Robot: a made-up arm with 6 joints.
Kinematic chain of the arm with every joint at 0, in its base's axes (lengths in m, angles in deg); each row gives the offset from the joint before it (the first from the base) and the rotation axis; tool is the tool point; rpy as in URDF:
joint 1: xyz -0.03 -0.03 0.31 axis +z
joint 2: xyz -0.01 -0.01 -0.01 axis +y
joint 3: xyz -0.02 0 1.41 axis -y
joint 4: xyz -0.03 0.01 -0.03 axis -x
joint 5: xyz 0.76 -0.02 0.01 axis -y
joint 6: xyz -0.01 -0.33 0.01 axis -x
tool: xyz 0 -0.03 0.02 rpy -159.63 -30.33 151.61
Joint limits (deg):
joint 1: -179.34..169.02
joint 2: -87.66..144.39
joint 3: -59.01..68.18
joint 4: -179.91..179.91
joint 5: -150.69..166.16
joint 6: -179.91..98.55
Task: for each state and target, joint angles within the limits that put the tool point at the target. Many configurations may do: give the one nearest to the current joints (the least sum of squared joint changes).
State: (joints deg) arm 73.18 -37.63 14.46 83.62 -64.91 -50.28
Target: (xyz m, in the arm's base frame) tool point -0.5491 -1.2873 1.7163
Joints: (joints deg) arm 66.96 -63.40 6.25 85.08 -64.69 -51.33
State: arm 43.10 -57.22 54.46 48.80 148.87 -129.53
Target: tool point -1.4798 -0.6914 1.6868
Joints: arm 16.63 -60.85 36.06 46.36 149.44 -131.27
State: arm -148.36 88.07 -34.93 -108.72 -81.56 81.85
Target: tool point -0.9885 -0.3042 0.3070
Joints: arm -167.45 53.85 -19.36 -104.78 -80.77 83.40
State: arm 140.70 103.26 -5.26 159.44 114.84 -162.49
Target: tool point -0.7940 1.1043 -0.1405
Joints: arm 110.62 78.07 -18.80 163.38 115.03 -163.70
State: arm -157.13 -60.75 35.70 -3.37 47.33 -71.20
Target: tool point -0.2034 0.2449 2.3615
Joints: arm -148.55 -11.37 41.57 31.58 48.81 -73.47
